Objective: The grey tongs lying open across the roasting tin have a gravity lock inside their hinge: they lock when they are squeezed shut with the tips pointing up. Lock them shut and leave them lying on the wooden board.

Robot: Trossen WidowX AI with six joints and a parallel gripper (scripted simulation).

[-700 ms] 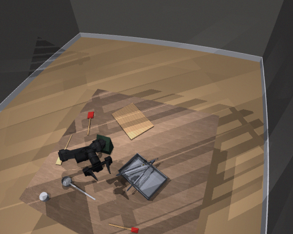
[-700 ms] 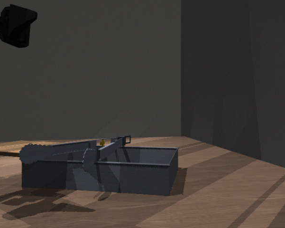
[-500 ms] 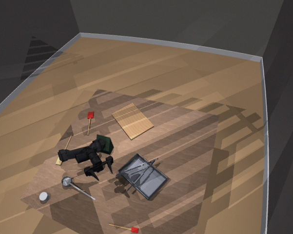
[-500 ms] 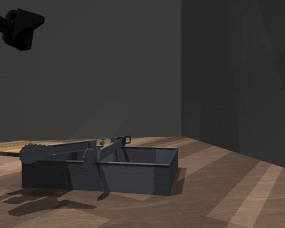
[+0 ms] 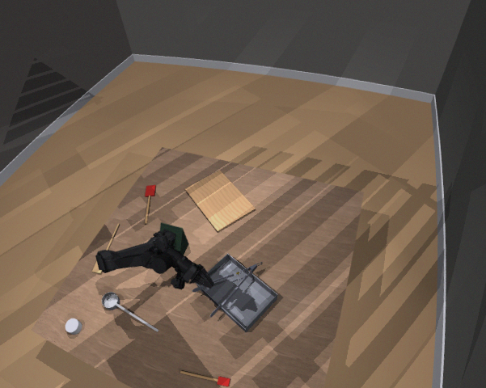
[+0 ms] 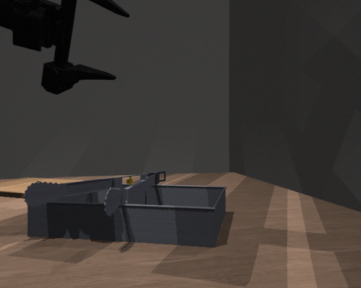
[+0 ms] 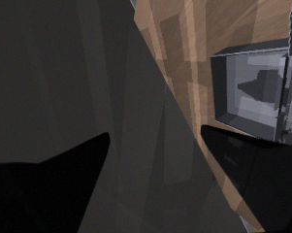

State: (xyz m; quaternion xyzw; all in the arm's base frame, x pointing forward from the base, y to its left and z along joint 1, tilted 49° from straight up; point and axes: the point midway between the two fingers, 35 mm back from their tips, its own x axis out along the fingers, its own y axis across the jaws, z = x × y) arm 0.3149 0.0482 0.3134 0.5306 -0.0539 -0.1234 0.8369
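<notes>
My gripper tip is 2 cm short of the roasting tin, 10 cm to the right of it and 26 cm above it. Round my gripper tip: wooden board 29 cm behind, 57 cm to the left, 28 cm below; red spatula 67 cm behind, 42 cm to the left, 28 cm below.
</notes>
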